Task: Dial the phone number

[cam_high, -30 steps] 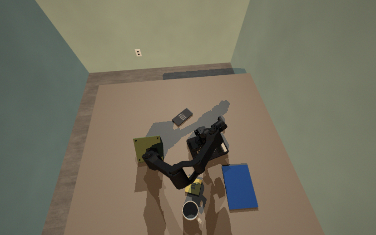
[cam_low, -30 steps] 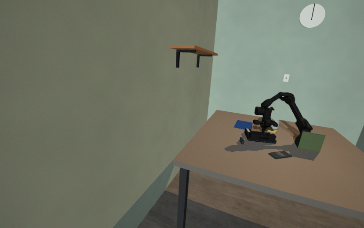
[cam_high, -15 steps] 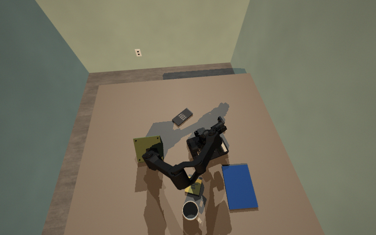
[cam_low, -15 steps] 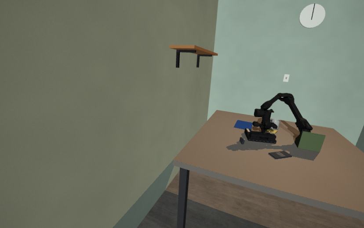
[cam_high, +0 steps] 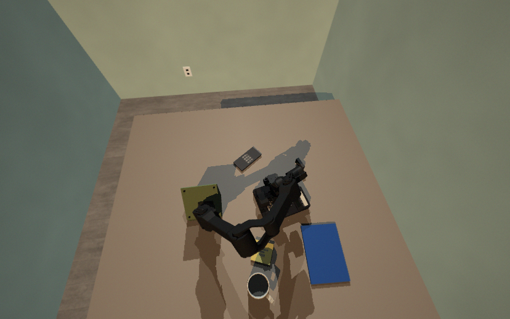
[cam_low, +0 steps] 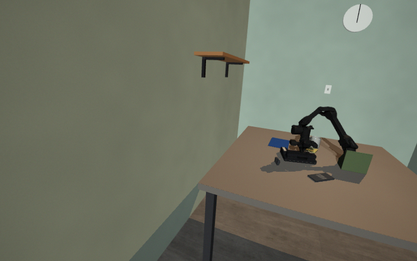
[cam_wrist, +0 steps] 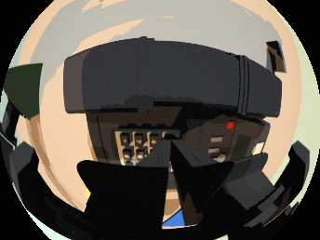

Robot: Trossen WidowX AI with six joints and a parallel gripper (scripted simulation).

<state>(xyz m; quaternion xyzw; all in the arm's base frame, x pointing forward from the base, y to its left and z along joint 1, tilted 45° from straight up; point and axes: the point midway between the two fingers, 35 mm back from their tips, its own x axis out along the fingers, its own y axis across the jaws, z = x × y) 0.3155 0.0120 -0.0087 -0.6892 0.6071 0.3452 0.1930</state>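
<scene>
Right now the black desk phone is 20 mm ahead of my hand, 10 mm to the left of it and 40 mm below it. Also, from my hand: handset: 60 mm to the left, 20 mm below; yellow note: 90 mm behind, 210 mm to the right, 60 mm below; black remote: 110 mm behind, 250 mm to the left, 60 mm below.
</scene>
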